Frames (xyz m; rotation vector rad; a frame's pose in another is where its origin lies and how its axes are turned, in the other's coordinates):
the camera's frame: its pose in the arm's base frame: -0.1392 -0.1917 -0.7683 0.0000 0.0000 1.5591
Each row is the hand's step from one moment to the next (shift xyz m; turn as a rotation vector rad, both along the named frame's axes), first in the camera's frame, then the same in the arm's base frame.
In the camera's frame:
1: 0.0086 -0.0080 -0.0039 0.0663 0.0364 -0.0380
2: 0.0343 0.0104 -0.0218 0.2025 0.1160 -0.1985
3: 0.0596 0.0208 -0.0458 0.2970 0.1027 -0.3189
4: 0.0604 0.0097 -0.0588 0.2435 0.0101 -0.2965
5: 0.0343 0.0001 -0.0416 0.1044 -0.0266 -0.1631
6: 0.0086 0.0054 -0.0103 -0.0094 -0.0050 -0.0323
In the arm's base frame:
1: 0.0081 0.0085 -0.0039 -0.0356 0.0667 -0.0380
2: -0.0100 0.0344 -0.0218 -0.1136 0.2038 -0.1985
3: -0.0201 0.0598 -0.0458 -0.0992 0.2982 -0.3189
4: -0.0090 0.0605 -0.0588 -0.0073 0.2436 -0.2965
5: 0.0003 0.0343 -0.0416 0.0278 0.1041 -0.1631
6: -0.0053 0.0087 -0.0103 0.0049 -0.0095 -0.0323

